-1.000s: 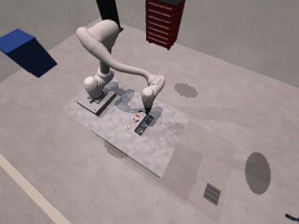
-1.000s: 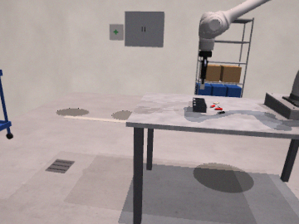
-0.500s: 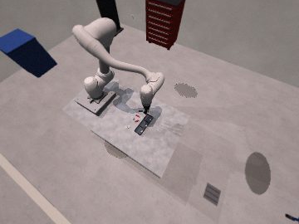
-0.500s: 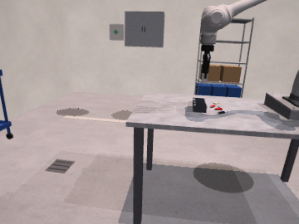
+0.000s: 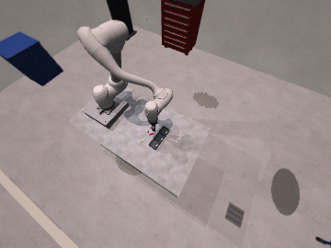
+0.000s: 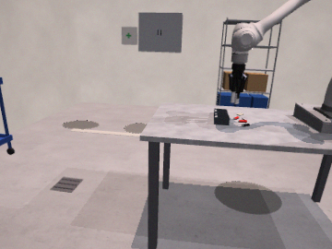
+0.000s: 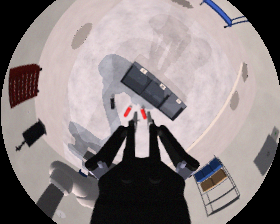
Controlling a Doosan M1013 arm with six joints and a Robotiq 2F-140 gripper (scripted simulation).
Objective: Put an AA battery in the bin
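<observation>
Right now the white piece is 8 cm behind my hand, 14 cm to the right of it and 13 cm below it. Round my hand: dark AA battery: 5 cm behind, 11 cm to the left, 13 cm below.
</observation>
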